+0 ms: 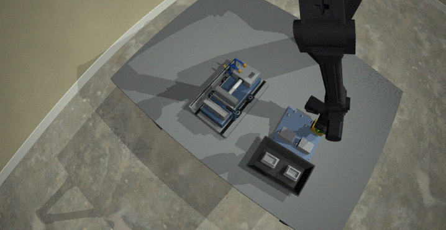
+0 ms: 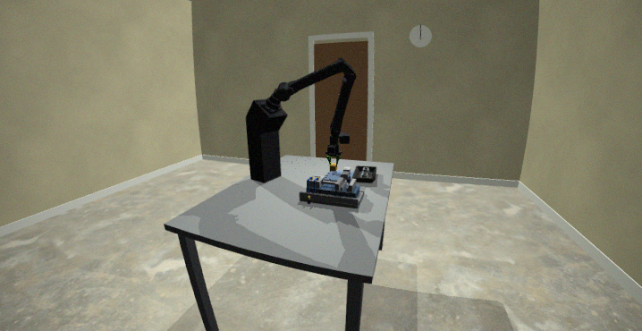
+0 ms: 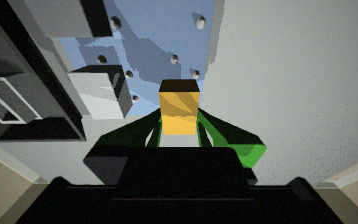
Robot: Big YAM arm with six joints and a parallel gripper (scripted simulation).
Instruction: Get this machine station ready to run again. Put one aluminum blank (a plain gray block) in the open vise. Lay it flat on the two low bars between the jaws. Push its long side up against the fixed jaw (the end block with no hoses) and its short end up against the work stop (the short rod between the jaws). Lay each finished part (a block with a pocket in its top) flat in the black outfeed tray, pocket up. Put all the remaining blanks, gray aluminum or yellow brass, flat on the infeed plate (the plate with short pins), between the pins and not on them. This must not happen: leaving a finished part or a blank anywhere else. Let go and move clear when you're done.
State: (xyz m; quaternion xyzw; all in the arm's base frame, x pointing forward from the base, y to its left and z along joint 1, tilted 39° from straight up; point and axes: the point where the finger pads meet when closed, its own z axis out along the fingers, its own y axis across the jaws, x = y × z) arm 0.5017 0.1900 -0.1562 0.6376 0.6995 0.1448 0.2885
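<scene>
The blue infeed plate lies 50 mm ahead of my hand, 60 mm to the right of it and 50 mm below it. From my hand the other things lie so: moving jaw: 120 mm ahead, 380 mm to the right, 20 mm above; then white rod: 60 mm ahead, 380 mm to the right, 20 mm above; then yellow brass blank: 20 mm below.
</scene>
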